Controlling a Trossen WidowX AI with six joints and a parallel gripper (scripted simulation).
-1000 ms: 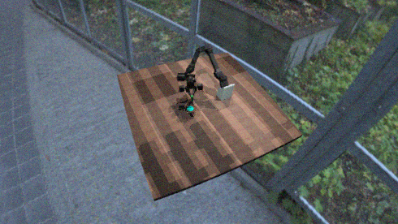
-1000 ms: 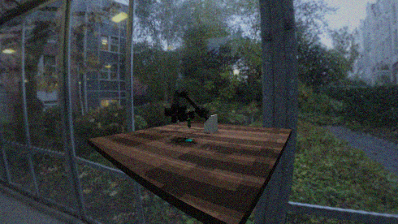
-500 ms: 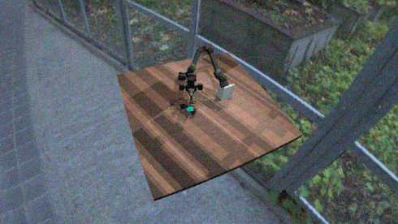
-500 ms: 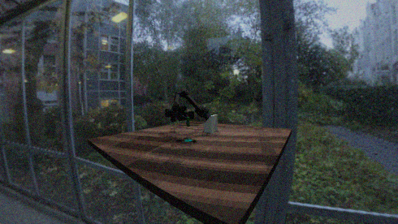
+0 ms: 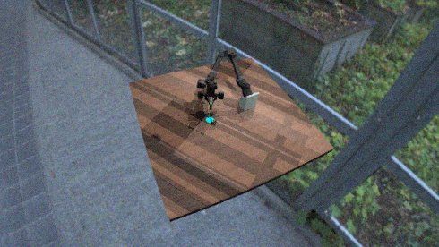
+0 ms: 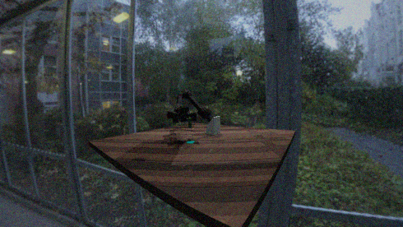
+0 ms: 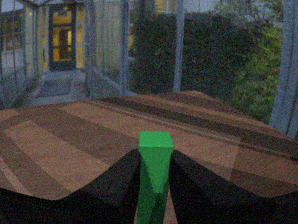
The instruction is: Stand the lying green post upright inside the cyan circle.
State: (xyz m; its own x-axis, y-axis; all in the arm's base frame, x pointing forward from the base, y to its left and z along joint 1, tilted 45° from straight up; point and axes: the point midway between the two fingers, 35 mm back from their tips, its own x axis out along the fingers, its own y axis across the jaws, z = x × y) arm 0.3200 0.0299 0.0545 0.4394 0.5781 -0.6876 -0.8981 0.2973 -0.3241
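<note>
Right now my gripper tip is 16 cm above the cyan circle. From my gripper tip the other things lie so: green post 2 cm below.
</note>
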